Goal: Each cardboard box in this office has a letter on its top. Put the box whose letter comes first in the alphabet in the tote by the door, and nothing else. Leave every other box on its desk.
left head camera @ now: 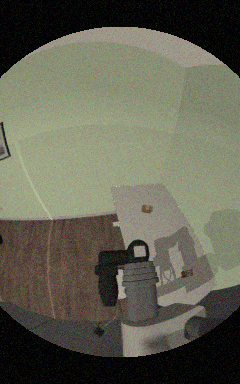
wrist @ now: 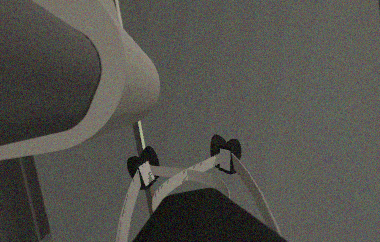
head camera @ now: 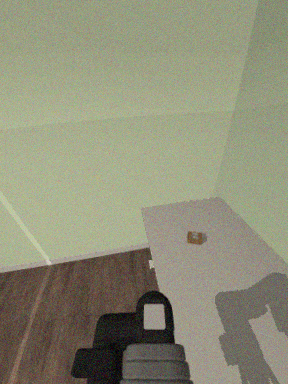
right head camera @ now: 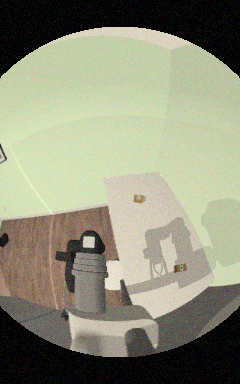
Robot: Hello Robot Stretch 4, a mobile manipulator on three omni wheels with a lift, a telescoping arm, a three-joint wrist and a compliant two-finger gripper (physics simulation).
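Where they show: gripper, fingertip midpoint: (wrist: 184,153); robot's base, link origin: (right head camera: 113,274).
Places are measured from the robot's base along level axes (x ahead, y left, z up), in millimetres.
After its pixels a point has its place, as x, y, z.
Observation:
A small brown cardboard box (head camera: 195,237) @[706, -290, 743] (left head camera: 147,208) @[706, -297, 740] (right head camera: 139,198) @[702, -301, 741] sits on the far part of the pale desk (head camera: 170,218) @[938, -161, 694] (left head camera: 129,199) @[869, -135, 693] (right head camera: 120,189) @[873, -125, 693]. A second box (left head camera: 187,273) @[4, -536, 741] (right head camera: 180,268) @[1, -537, 743] sits on the same desk's near part, by the robot's shadow. Both letters are too small to read. The black tote (left head camera: 1,239) @[186, 2351, -3] (right head camera: 4,239) @[120, 2535, -39] partly shows on the floor at the left edge of the side head views. My gripper (wrist: 184,153) @[-145, 71, 1151] (left head camera: 99,331) (right head camera: 65,315) is open and empty, left of the desk and away from both boxes.
A dark grey surface (wrist: 300,100) @[-665, 466, 1150] fills most of the wrist view's background. Wood floor (head camera: 85,295) @[646, 649, -27] lies left of the desk. A round white seat (right head camera: 114,275) @[-7, -23, 187] stands at the desk's left edge. Green walls (head camera: 125,170) @[1160, 191, 1026] rise behind. A framed picture (left head camera: 4,141) @[909, 1330, 1470] hangs at far left.

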